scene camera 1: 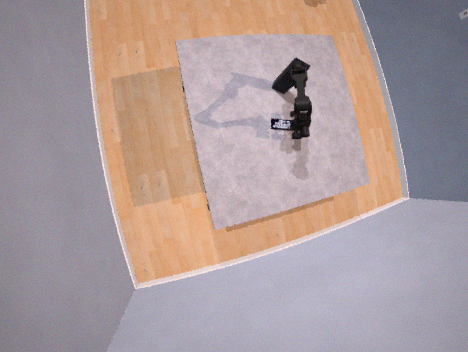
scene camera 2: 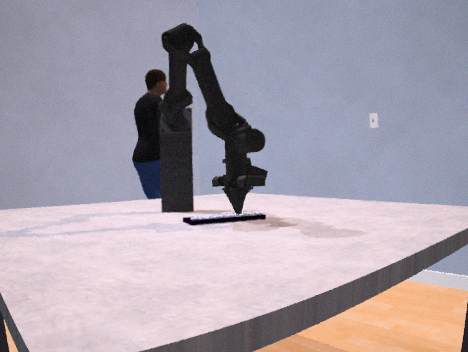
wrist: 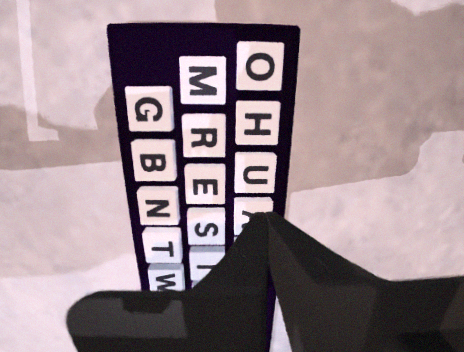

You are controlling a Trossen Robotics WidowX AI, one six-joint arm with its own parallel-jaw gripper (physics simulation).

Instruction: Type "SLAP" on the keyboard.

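Places are measured from the arm's base along level axes (x ahead, y left, z up), in centimetres.
Pixels of known places: gripper, fingertip midpoint: (scene camera 1: 290, 128) (scene camera 2: 238, 214) (wrist: 264, 221); arm's base, link origin: (scene camera 1: 297, 68) (scene camera 2: 174, 119).
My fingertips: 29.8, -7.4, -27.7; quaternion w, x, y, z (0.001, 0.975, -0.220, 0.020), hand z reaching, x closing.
For each thing: its top centre in the pictures, then the offset to it from my fingertips, as dx, dy, dz. Level surfaces: height alone.
- keyboard, top centre: (wrist: 207, 275) (scene camera 2: 224, 214) (scene camera 1: 286, 124) -3.6, -1.4, -0.1
- S, top centre: (wrist: 206, 229) -2.4, +0.8, -0.1
- partly hidden key, top centre: (wrist: 253, 219) -0.4, +0.3, -0.1
- grey table, surface height: dz -1.9
The keyboard (scene camera 1: 281, 123) (scene camera 2: 200, 219) (wrist: 145, 47) is a thin dark board with white letter keys, flat on the table. In the wrist view, O, H and U run down the right column, M, R, E and S (wrist: 206, 229) down the middle, and G, B, N, T and W down the left. Below U, a partly hidden key (wrist: 246, 207) looks like A. My gripper (scene camera 2: 238, 213) (wrist: 264, 221) is shut and empty, pointing down. Its tip overlaps that key's lower right and is at or just above the keyboard's top; contact cannot be told. Keys lower down, P and L among them, do not show.
The grey table (scene camera 1: 250, 185) (scene camera 2: 125, 280) carries the arm's dark pedestal (scene camera 1: 283, 84) (scene camera 2: 177, 170), behind the keyboard in scene camera 2. A person (scene camera 2: 147, 130) in a black top and blue trousers stands beyond the table. Arm shadows fall across the table top.
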